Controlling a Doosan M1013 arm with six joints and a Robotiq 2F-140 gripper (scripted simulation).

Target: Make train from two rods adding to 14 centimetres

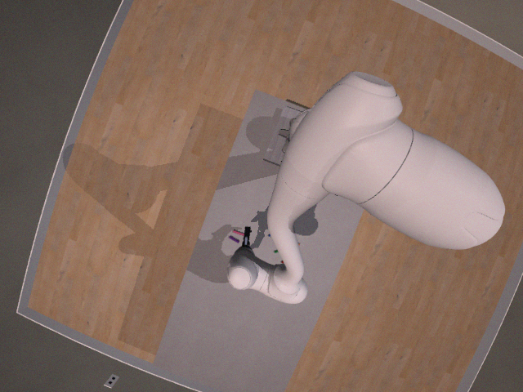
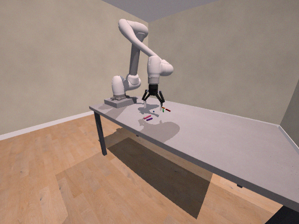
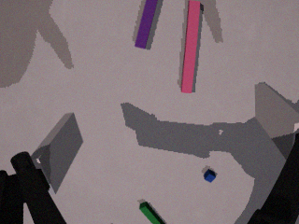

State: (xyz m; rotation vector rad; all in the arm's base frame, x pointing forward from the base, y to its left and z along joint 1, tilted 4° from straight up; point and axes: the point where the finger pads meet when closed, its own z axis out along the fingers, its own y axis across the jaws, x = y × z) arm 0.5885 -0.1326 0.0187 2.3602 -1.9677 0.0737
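Right now my hand is 80 mm above the purple rod, 70 mm to the left of it and 20 mm short of it. Also, from my hand: pink rod (80 mm below, 40 mm to the right, 20 mm behind); then green rod (190 mm to the left, 80 mm below); then small blue rod (110 mm to the left, 80 mm below, 60 mm behind).
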